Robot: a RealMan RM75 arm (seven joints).
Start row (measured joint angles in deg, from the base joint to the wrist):
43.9, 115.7, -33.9, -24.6, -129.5, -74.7, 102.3
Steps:
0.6, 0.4, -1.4, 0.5, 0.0, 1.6, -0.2
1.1, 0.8, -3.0, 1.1, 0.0, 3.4, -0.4
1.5, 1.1, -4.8, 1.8, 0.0, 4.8, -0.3
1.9, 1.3, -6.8, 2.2, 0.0, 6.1, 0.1
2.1, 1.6, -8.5, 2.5, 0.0, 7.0, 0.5
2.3, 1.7, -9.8, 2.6, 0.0, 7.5, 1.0
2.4, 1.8, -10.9, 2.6, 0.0, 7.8, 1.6
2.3, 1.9, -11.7, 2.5, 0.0, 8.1, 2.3
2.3, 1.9, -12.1, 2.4, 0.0, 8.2, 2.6
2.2, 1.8, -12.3, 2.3, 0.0, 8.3, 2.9
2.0, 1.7, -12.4, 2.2, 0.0, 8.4, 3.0
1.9, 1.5, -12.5, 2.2, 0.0, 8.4, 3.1
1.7, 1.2, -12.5, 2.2, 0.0, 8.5, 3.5
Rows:
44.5, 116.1, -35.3, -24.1, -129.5, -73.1, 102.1
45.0, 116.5, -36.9, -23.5, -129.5, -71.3, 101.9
45.4, 116.8, -38.7, -22.8, -129.5, -69.9, 102.0
45.8, 117.0, -40.7, -22.4, -129.5, -68.6, 102.4
46.0, 117.3, -42.4, -22.1, -129.5, -67.7, 102.8
46.2, 117.4, -43.7, -22.0, -129.5, -67.2, 103.3
46.3, 117.5, -44.8, -22.0, -129.5, -66.9, 103.9
46.2, 117.6, -45.6, -22.1, -129.5, -66.6, 104.6
46.2, 117.6, -46.0, -22.2, -129.5, -66.5, 104.9
46.1, 117.5, -46.2, -22.3, -129.5, -66.4, 105.2
45.9, 117.4, -46.3, -22.4, -129.5, -66.3, 105.3
45.8, 117.2, -46.4, -22.4, -129.5, -66.3, 105.4
45.6, 116.9, -46.4, -22.4, -129.5, -66.2, 105.8

